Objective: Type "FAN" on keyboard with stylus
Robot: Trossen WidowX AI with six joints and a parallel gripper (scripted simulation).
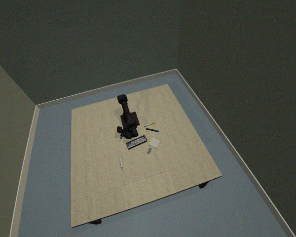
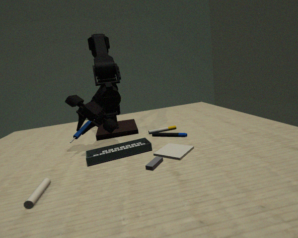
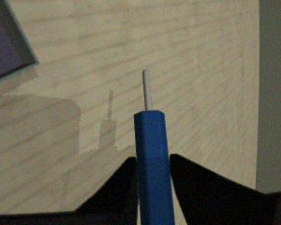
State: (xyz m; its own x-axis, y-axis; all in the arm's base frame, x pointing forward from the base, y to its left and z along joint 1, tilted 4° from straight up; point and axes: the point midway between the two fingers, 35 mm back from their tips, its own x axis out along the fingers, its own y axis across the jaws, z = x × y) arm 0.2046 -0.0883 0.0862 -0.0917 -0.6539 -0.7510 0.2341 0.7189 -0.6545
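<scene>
The stylus tip lies 40 mm ahead of my gripper tip, 20 mm to the right of it and 20 mm below it. From my gripper tip the other things lie so: grey block 220 mm ahead, 210 mm to the left, 70 mm below; then white cylinder 240 mm ahead, 80 mm to the right, 70 mm below; then blue stylus 10 mm ahead, 10 mm to the right.
</scene>
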